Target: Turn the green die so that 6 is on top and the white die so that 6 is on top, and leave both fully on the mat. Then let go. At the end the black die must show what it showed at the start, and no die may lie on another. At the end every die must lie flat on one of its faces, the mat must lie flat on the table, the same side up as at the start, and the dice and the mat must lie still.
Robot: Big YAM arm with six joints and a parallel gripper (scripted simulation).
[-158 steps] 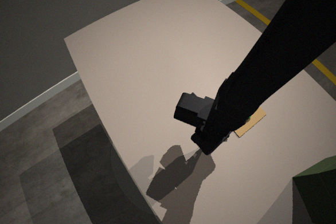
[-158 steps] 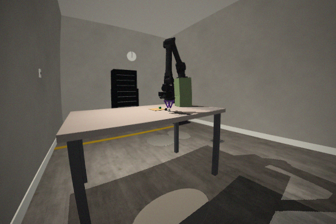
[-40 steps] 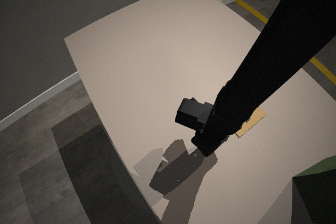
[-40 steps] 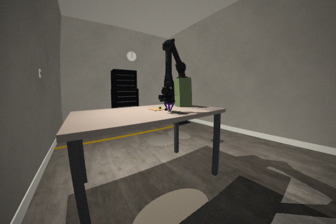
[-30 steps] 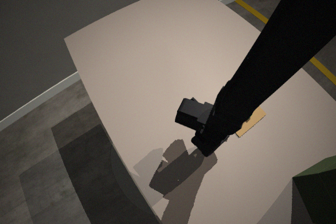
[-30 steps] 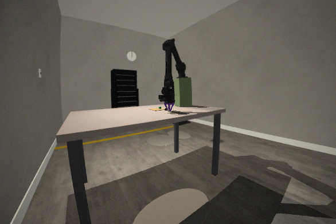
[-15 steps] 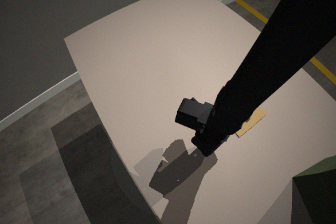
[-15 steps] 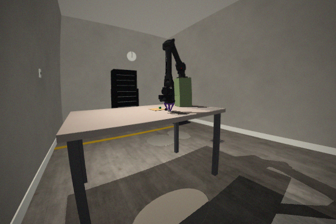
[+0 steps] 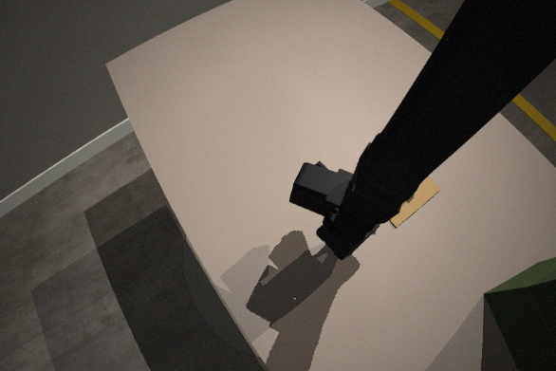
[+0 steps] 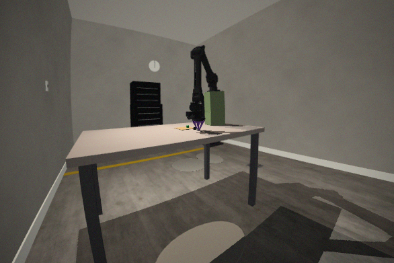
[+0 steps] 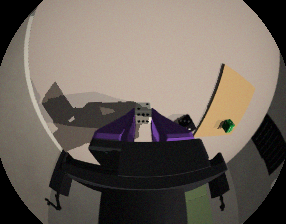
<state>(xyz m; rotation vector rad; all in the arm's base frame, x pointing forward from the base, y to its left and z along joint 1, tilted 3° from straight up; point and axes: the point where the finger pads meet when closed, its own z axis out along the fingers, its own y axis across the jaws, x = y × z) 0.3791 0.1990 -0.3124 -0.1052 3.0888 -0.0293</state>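
Right now the tan mat is 2 cm ahead of my hand, 17 cm to the right of it and 1 cm below it. The rest, counted from my hand: black die (1 cm behind, 7 cm to the right); then green die (2 cm behind, 17 cm to the right); then white die (right at my hand).
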